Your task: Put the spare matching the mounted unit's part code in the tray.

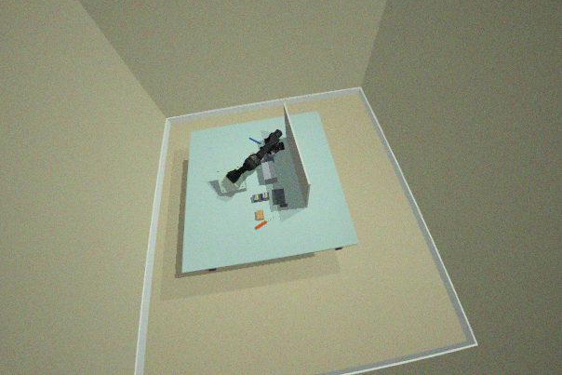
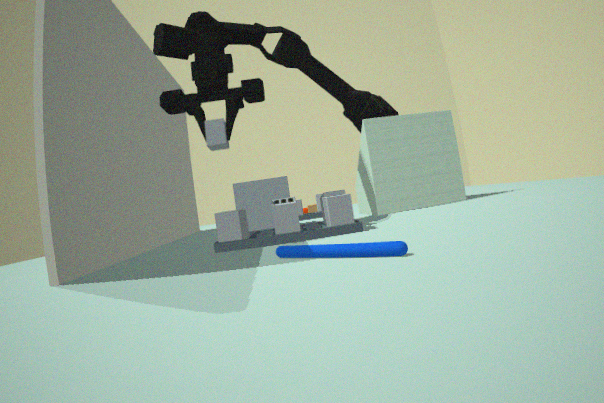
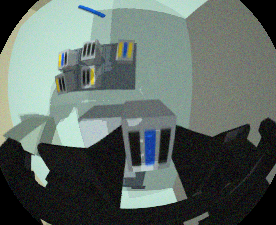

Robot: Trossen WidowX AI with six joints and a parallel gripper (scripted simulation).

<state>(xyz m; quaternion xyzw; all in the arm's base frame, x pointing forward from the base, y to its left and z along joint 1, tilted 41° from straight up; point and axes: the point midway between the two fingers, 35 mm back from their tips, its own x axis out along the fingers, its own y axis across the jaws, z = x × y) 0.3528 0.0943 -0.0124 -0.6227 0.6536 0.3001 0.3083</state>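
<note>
Right now my gripper tip is 300 mm to the left of the dark grey tray, 170 mm above it and 50 mm past it. Round my gripper tip: blue pen: 300 mm to the left, 170 mm below, 120 mm behind; then partition wall: 160 mm ahead, 100 mm to the right, 50 mm above; then mounted unit: 130 mm below, 80 mm to the right, 70 mm behind.
</note>
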